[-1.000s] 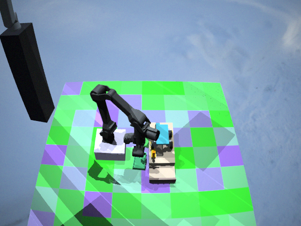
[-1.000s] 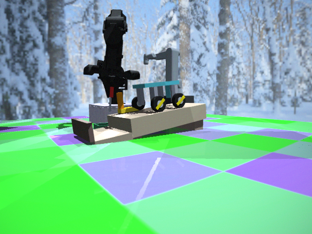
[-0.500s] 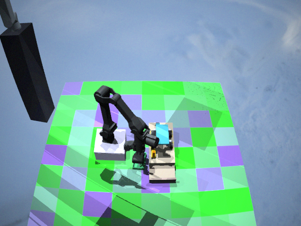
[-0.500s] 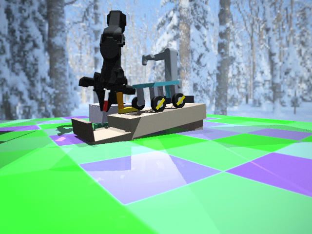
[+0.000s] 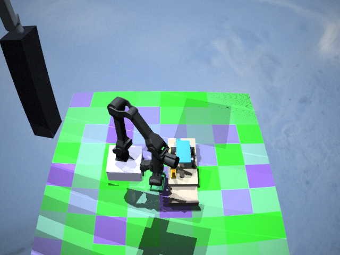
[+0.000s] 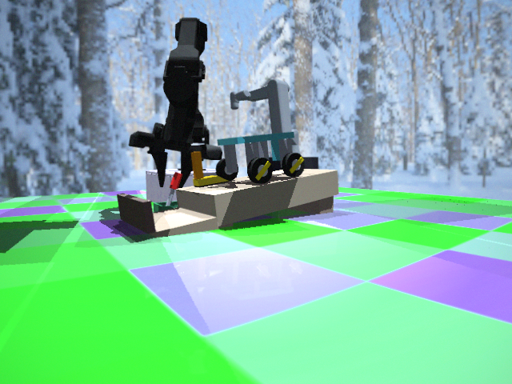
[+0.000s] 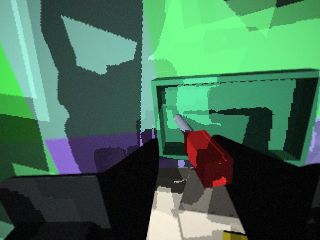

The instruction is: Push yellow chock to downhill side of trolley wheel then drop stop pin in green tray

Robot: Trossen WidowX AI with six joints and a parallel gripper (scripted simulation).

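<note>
My gripper tip is now right at the red-headed stop pin. Also, from my gripper tip: yellow chock 7 cm ahead, 6 cm to the left, 3 cm above; beige ramp 11 cm ahead, 15 cm to the left, 1 cm below; low lip 15 cm ahead, 9 cm to the right, 2 cm below.
</note>
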